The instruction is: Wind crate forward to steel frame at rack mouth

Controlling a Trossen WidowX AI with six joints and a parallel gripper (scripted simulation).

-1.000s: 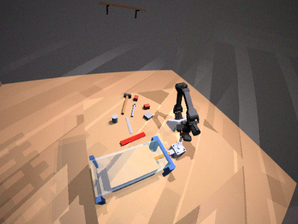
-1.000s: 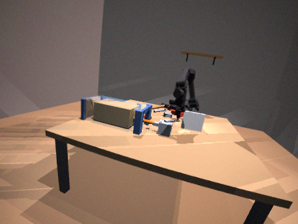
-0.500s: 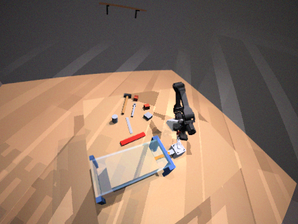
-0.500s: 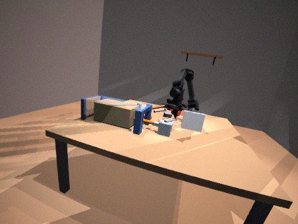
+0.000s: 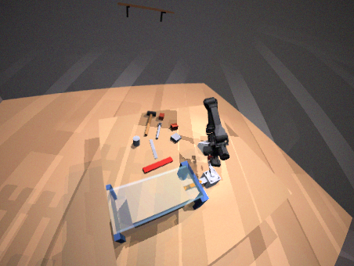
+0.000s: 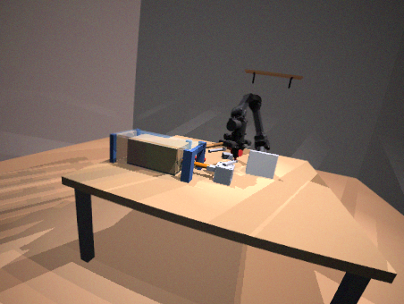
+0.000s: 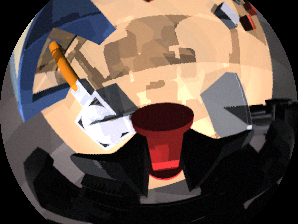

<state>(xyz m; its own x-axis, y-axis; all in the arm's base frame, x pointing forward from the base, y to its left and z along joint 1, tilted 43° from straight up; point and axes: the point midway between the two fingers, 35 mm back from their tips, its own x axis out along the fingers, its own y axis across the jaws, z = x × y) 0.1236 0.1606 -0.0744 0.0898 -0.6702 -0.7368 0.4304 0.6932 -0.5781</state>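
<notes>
The winch handle lies 4 cm to the left of my gripper tip, 1 cm below it and 1 cm ahead of it. Round my gripper tip: red grip (2 cm above); then blue frame (19 cm ahead, 11 cm to the left, 1 cm below); then grey winch (9 cm to the left, 8 cm below, 2 cm ahead).
</notes>
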